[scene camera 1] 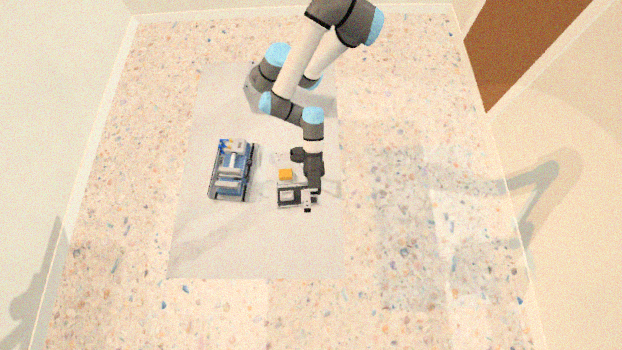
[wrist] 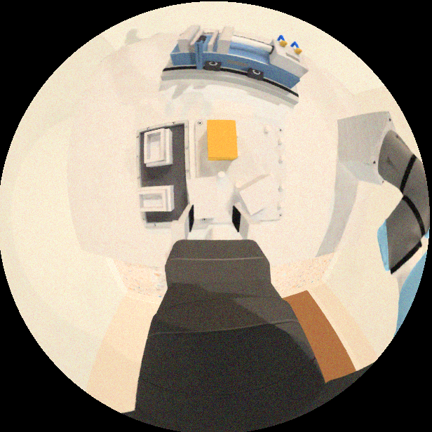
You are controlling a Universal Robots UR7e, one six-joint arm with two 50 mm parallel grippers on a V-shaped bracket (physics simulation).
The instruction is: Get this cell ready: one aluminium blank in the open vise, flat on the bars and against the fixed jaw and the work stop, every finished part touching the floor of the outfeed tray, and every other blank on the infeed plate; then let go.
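Places are measured from the arm's base along level axes (x ahead, y left, z up), in centimetres.
Where they show: arm's base, origin of its link: (scene camera 1: 263,80).
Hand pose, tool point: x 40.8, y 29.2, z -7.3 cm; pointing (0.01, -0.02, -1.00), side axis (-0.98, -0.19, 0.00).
Things, the pixels of their top centre, and the offset from my tool point.
- orange block, centre of its top: (scene camera 1: 285,172) dx +1.0, dy -10.6, dz -4.0 cm
- blue vise, centre of its top: (scene camera 1: 229,162) dx +2.6, dy -35.8, dz +1.5 cm
My gripper (wrist: 214,218) (scene camera 1: 306,201) is open, with both dark pads apart near the infeed plate's corner by the outfeed tray. A pale blank (wrist: 212,197) lies on the infeed plate (wrist: 260,145) just beyond the fingertips. Another pale blank (wrist: 256,194) lies turned at an angle beside it. An orange block (wrist: 222,139) (scene camera 1: 285,174) lies on the plate's far part. Two pale parts with pockets, one (wrist: 158,147) (scene camera 1: 287,195) farther and one (wrist: 156,199) nearer, sit in the dark-floored outfeed tray (wrist: 188,150). The blue vise (wrist: 235,64) (scene camera 1: 229,190) has pale jaws; what lies between them is unclear.
The vise stands beyond the plate and tray, with blue and yellow fittings (wrist: 290,44) (scene camera 1: 225,145) at one end. The robot's base (wrist: 361,145) stands at the right in the wrist view. Small pegs stand along the plate's right edge. The second gripper (scene camera 1: 298,154) points sideways from the bracket.
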